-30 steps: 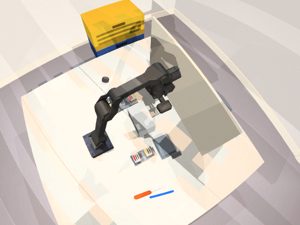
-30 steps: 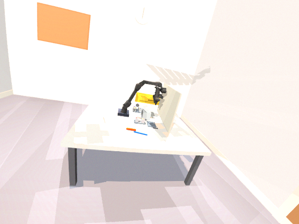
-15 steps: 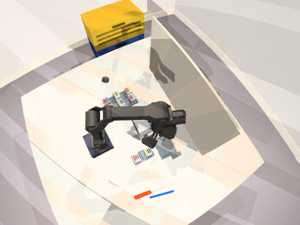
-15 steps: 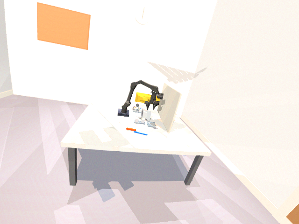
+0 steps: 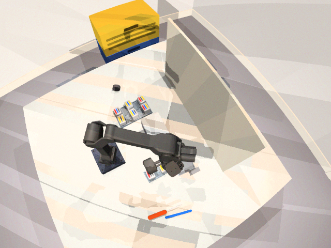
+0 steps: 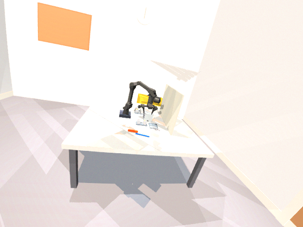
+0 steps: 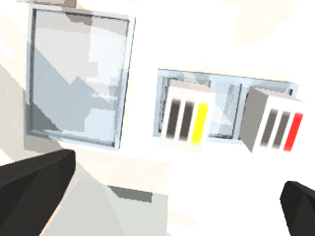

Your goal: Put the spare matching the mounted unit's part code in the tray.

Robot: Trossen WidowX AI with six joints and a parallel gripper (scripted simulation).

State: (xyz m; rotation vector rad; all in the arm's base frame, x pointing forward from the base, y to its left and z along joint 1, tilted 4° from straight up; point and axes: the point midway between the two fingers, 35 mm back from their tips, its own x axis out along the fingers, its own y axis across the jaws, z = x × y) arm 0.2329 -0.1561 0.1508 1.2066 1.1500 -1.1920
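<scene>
The white spare block lies 10 mm behind my gripper tip and 100 mm below it. Round my gripper tip: grey tray 100 mm ahead, 10 mm to the right, 130 mm below; then white box 40 mm ahead, 190 mm to the left, 90 mm below; then grey frame 40 mm behind, 130 mm below.
</scene>
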